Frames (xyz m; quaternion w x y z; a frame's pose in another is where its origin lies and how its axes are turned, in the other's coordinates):
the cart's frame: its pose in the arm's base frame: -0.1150 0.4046 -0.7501 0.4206 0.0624 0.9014 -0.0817
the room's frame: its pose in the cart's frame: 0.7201 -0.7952 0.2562 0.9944 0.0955 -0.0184 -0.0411
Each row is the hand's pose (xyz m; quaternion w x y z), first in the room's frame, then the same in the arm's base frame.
Working: the room's frame: its pose in the arm's base frame: -0.5272 -0.3935 -1.3902 0.4255 0.0637 0.8834 -0.1858

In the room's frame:
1: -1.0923 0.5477 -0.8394 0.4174 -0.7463 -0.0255 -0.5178
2: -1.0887 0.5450 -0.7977 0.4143 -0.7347 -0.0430 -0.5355
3: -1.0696 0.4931 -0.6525 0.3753 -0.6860 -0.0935 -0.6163
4: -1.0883 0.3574 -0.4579 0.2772 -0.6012 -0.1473 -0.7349
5: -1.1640 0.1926 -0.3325 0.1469 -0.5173 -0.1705 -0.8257
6: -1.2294 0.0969 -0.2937 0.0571 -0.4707 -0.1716 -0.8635
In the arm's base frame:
1: -0.3023 0.4828 -0.2158 0.1515 -0.7532 0.5295 0.3598
2: -0.2749 0.4642 -0.2416 0.1616 -0.7673 0.5183 0.3415
3: -0.1953 0.3599 -0.3247 0.1715 -0.8298 0.4584 0.2681
4: -0.0785 0.1611 -0.3838 0.1498 -0.9147 0.3407 0.1575
5: 0.0159 -0.0355 -0.3512 0.0927 -0.9718 0.2059 0.0675
6: 0.0594 -0.1357 -0.2964 0.0455 -0.9914 0.1198 0.0268

